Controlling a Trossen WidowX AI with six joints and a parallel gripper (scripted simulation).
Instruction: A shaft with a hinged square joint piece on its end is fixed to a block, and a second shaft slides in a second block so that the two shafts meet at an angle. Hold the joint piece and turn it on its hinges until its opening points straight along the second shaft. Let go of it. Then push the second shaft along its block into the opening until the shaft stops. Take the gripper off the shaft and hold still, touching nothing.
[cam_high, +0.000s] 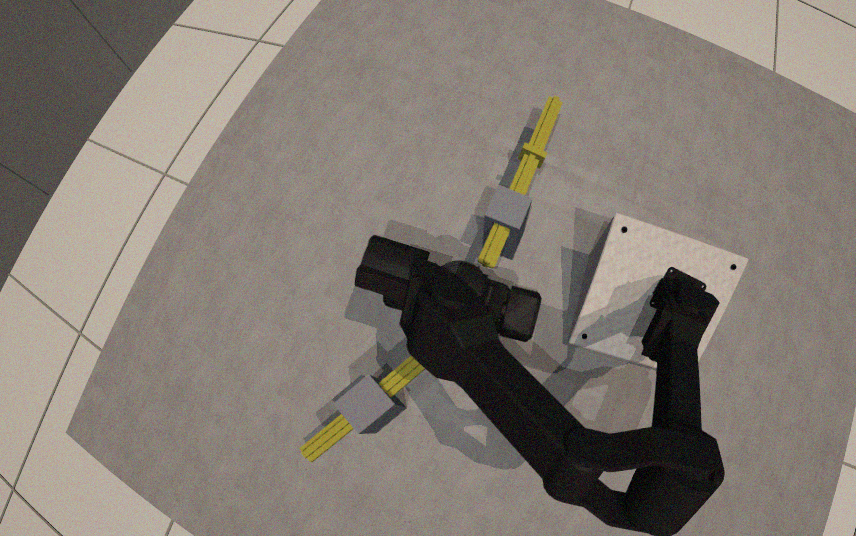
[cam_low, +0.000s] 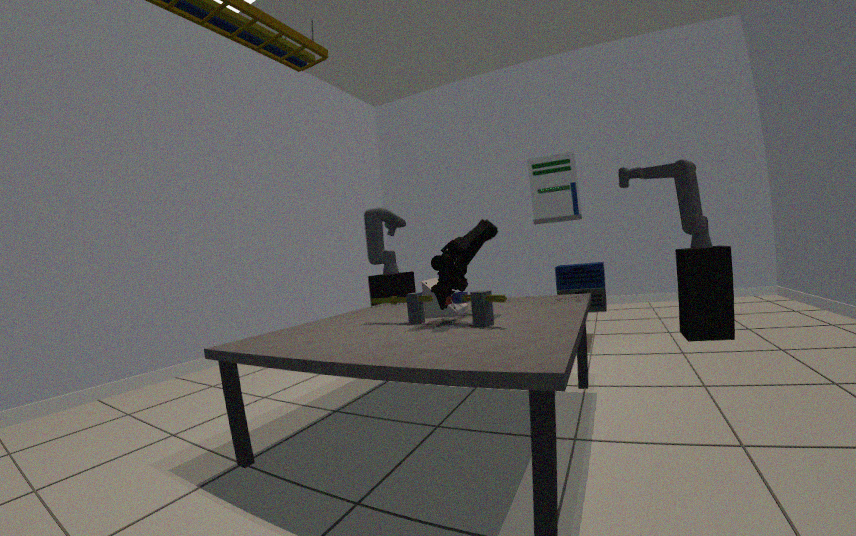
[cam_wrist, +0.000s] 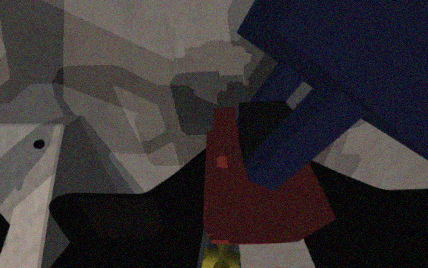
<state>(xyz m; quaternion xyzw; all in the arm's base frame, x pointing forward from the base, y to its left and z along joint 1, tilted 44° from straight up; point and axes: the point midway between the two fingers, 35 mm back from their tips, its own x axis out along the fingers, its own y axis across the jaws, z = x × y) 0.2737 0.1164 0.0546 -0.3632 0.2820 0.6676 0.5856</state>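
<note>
Now: the dark red joint piece 40 mm above my gripper tip and 10 mm to the left of it.
</note>
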